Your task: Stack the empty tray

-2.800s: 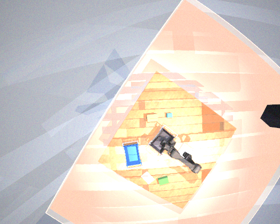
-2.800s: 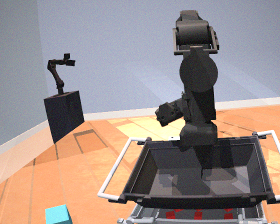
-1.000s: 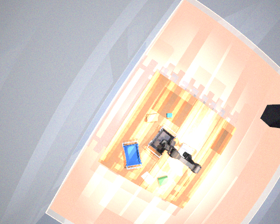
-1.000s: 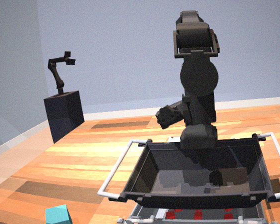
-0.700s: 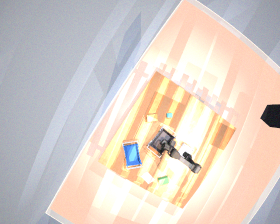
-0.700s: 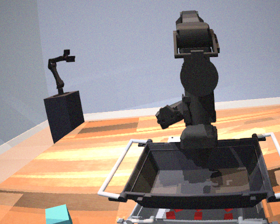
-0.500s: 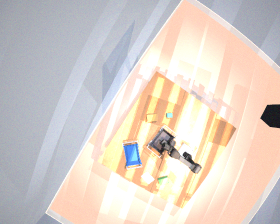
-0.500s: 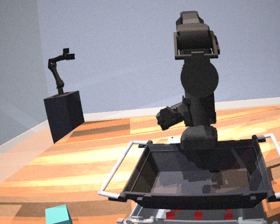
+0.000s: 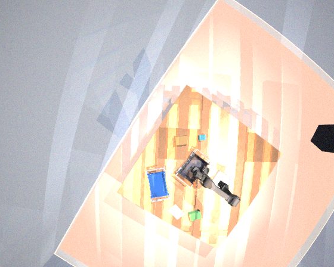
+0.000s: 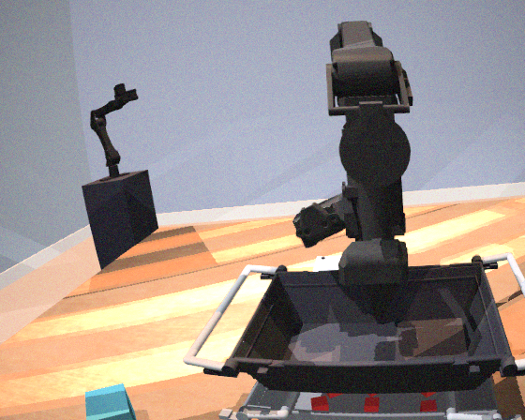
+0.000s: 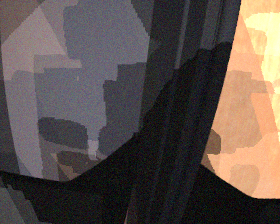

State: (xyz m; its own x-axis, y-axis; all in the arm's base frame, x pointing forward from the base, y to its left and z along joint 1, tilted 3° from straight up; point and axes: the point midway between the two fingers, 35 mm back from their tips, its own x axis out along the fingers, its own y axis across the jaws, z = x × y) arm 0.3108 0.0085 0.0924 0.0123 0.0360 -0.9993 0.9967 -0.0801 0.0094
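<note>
Now: the dark tray 7 cm ahead of my gripper tip, 1 cm to the right of it and 3 cm above it. Round my gripper tip: cyan cube (14 cm ahead, 29 cm to the right, 7 cm below); then tan block (29 cm ahead, 16 cm to the right, 6 cm below); then green block (28 cm behind, 41 cm to the left, 7 cm below).
</note>
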